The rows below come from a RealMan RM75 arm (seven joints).
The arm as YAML. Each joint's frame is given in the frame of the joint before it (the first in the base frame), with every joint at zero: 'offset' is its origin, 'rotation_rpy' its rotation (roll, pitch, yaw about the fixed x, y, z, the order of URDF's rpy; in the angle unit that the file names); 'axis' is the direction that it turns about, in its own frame. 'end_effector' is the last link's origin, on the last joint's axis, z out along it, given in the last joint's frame.
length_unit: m
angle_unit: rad
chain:
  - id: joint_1
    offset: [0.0, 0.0, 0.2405]
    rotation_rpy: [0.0, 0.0, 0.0]
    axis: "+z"
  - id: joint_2
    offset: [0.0, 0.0, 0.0]
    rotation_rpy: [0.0, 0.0, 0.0]
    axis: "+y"
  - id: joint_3
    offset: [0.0, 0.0, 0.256]
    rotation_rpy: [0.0, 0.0, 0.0]
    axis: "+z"
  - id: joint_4
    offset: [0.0, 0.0, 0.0]
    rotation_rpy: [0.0, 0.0, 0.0]
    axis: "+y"
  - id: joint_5
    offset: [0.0, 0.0, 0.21]
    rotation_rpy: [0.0, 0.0, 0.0]
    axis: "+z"
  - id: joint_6
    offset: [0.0, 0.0, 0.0]
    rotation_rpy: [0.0, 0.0, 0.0]
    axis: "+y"
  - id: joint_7
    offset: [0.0, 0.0, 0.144]
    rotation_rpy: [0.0, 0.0, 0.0]
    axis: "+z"
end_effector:
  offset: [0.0, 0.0, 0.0]
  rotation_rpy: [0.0, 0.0, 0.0]
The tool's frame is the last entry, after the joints.
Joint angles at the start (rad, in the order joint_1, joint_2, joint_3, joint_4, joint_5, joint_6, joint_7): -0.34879 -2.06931 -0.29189 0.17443 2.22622 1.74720 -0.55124
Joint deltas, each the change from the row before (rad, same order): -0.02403 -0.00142 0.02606 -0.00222 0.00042 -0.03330 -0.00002; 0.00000 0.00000 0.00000 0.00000 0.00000 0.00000 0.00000; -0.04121 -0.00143 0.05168 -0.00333 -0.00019 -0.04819 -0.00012; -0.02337 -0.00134 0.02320 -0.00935 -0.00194 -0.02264 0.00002; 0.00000 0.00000 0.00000 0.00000 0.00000 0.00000 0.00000; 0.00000 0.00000 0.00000 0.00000 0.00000 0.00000 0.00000; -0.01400 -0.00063 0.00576 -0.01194 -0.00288 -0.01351 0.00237; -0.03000 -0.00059 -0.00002 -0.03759 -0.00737 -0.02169 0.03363; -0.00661 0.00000 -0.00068 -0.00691 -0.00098 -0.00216 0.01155; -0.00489 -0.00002 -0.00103 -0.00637 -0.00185 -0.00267 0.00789; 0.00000 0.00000 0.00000 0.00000 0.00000 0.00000 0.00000; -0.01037 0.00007 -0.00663 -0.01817 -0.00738 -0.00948 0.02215; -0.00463 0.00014 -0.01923 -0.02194 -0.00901 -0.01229 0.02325; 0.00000 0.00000 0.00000 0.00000 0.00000 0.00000 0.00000
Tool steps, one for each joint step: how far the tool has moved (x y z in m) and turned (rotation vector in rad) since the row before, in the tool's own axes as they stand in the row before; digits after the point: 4 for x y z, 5 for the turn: -0.0030 0.0002 0.0106 -0.02611 -0.02416 0.00292; 0.0000 0.0000 0.0000 0.00000 0.00000 0.00000; -0.0034 0.0013 0.0179 -0.05448 -0.03735 0.00986; -0.0006 0.0015 0.0109 -0.02802 -0.00981 0.00120; 0.0000 0.0000 0.0000 0.00000 0.00000 0.00000; 0.0000 0.0000 0.0000 0.00000 0.00000 0.00000; 0.0002 0.0008 0.0070 -0.00966 0.00158 -0.00161; 0.0022 0.0028 0.0161 -0.01565 0.02104 0.01566; 0.0008 0.0005 0.0033 -0.00430 0.00603 0.00869; 0.0006 0.0004 0.0026 -0.00152 0.00497 0.00475; 0.0000 0.0000 0.0000 0.00000 0.00000 0.00000; 0.0012 0.0004 0.0060 0.00455 0.01296 0.01170; 0.0008 -0.0006 0.0042 0.02225 0.01479 0.00706; 0.0000 0.0000 0.0000 0.00000 0.00000 0.00000
